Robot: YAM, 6 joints.
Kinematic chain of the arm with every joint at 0, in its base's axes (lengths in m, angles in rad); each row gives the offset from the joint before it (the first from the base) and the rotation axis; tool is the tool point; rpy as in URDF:
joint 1: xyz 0 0 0.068 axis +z
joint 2: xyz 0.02 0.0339 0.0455 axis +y
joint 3: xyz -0.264 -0.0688 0 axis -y
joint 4: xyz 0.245 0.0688 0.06 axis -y
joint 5: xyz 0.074 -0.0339 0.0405 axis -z
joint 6: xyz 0.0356 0 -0.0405 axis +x
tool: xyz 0 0 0 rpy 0 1.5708 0
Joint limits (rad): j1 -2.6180..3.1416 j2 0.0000..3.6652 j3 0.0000..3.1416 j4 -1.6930..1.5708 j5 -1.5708..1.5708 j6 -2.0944..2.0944
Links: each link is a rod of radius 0.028 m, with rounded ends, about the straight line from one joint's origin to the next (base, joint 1, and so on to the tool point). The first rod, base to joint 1, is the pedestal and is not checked.
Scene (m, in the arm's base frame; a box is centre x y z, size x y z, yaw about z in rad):
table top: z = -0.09
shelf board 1: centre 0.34 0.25 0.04 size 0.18 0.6 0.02 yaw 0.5
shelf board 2: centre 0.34 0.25 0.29 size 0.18 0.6 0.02 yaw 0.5
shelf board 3: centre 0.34 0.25 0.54 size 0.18 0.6 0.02 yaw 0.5
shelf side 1: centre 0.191 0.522 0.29 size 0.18 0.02 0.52 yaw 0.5
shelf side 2: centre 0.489 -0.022 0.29 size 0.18 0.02 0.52 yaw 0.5
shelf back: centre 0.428 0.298 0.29 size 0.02 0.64 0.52 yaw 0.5
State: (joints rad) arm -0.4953 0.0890 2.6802 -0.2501 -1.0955 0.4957
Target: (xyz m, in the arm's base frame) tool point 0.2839 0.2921 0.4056
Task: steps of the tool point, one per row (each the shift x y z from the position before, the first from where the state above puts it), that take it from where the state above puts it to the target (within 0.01 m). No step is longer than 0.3 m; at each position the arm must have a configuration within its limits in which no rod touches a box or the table.
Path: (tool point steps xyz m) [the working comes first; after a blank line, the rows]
Joints at the target: 0.7238 1.7858 1.8082 -0.3703 -1.0496 0.4957
Straight joint move there: touches shelf board 3.

1: 0.0620 -0.1620 0.1914
2: 0.1681 -0.1037 0.1134
3: 0.1979 -0.0004 0.0189
4: 0.1441 0.0868 -0.0685
5: 0.0433 0.1109 -0.1284
6: 0.0644 0.0405 0.0076
7: 0.0695 0.0326 -0.0076

